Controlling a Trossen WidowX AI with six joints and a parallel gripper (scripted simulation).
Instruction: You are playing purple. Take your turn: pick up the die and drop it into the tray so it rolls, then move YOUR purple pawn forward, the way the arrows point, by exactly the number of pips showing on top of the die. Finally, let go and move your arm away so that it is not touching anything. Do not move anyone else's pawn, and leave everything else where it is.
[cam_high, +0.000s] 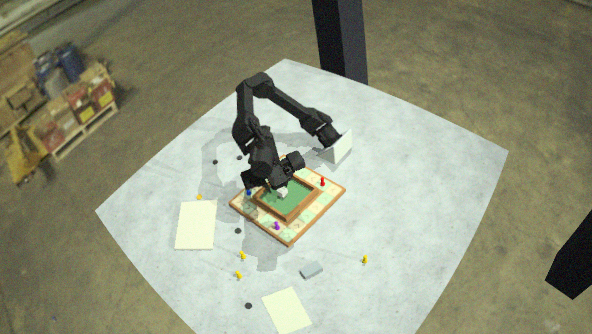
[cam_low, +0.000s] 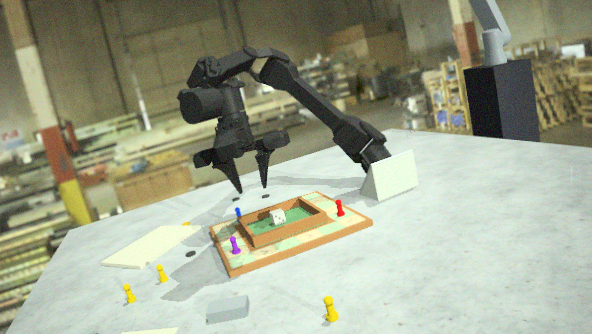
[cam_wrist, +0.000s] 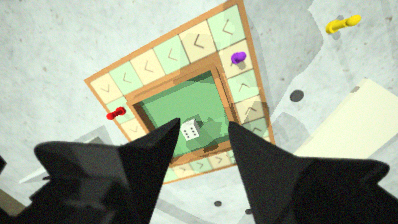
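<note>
The purple pawn is 8 cm below my gripper tip, 6 cm ahead of it and 5 cm to the left of it. From my gripper tip the other things lie so: white die (8 cm below, 5 cm to the right, 4 cm behind); blue pawn (14 cm to the right, 8 cm below, 4 cm ahead); green tray (10 cm below, 4 cm behind, 3 cm to the right).
</note>
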